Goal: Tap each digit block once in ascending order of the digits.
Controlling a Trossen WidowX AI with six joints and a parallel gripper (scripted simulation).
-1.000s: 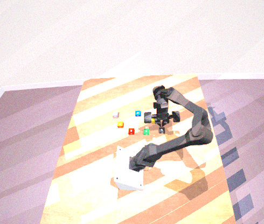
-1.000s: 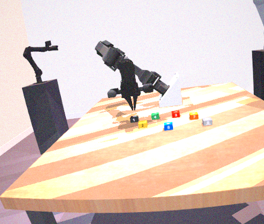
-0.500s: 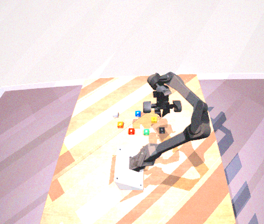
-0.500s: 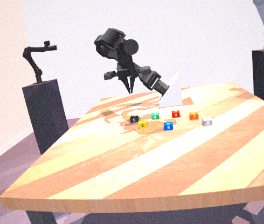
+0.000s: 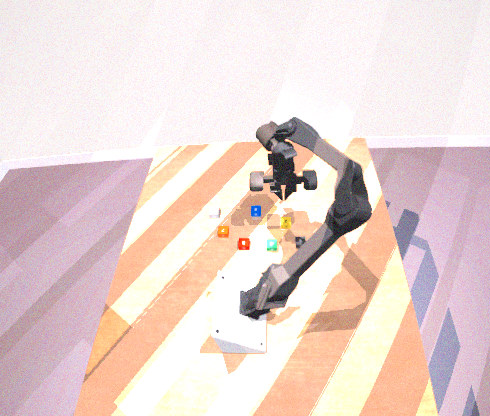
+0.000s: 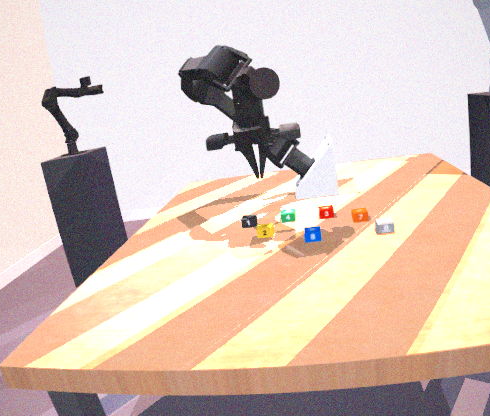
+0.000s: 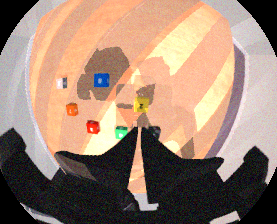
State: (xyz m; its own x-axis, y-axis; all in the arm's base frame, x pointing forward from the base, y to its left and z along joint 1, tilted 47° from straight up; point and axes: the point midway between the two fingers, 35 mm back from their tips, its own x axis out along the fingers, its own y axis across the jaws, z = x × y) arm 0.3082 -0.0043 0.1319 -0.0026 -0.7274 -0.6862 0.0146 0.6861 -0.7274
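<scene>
My gripper tip is now 80 mm past the red block, 130 mm to the right of it and 110 mm above it. Also, from my gripper tip: dark grey block: 80 mm behind, 50 mm to the right, 110 mm below; then green block: 90 mm behind, 40 mm to the left, 110 mm below; then blue block: 50 mm ahead, 90 mm to the left, 110 mm below.
</scene>
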